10 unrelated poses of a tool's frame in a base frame.
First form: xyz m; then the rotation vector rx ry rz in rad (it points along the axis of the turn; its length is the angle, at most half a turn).
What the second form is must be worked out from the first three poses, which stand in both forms.
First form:
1: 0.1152 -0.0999 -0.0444 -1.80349 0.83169 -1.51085
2: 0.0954 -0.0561 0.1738 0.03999 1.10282 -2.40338
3: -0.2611 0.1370 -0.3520 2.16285 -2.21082 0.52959
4: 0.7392 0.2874 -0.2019 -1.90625 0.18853 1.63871
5: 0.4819 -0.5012 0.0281 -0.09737 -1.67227 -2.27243
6: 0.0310 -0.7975 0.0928 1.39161 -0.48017 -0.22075
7: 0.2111 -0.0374 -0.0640 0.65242 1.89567 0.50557
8: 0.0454 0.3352 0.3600 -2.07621 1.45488 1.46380
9: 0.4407 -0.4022 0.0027 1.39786 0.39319 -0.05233
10: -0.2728 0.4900 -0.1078 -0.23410 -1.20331 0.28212
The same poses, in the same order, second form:
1: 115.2 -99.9 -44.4 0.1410 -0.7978 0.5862 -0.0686 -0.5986 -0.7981
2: 95.4 -56.1 173.8 -0.8786 -0.4214 -0.2246 0.4451 -0.5523 -0.7049
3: -261.1 137.0 -352.0 -0.0498 -0.9706 0.2353 -0.9719 -0.0072 -0.2352
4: 739.2 287.4 -201.9 0.2235 0.2755 -0.9349 -0.4807 -0.8033 -0.3517
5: 481.9 -501.2 28.1 -0.9474 -0.2122 0.2396 0.2919 -0.2656 0.9188
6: 31.0 -797.5 92.8 0.8843 -0.4246 0.1942 -0.1290 0.1776 0.9756
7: 211.1 -37.4 -64.0 -0.3296 0.6422 -0.6921 0.2122 0.7647 0.6085
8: 45.4 335.2 360.0 0.0173 -0.5906 -0.8068 -0.8031 -0.4888 0.3406
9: 440.7 -402.2 2.7 0.9342 0.1940 -0.2993 0.2655 0.1821 0.9468
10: -272.8 490.0 -107.8 0.3318 0.3366 0.8813 -0.0902 0.9412 -0.3256
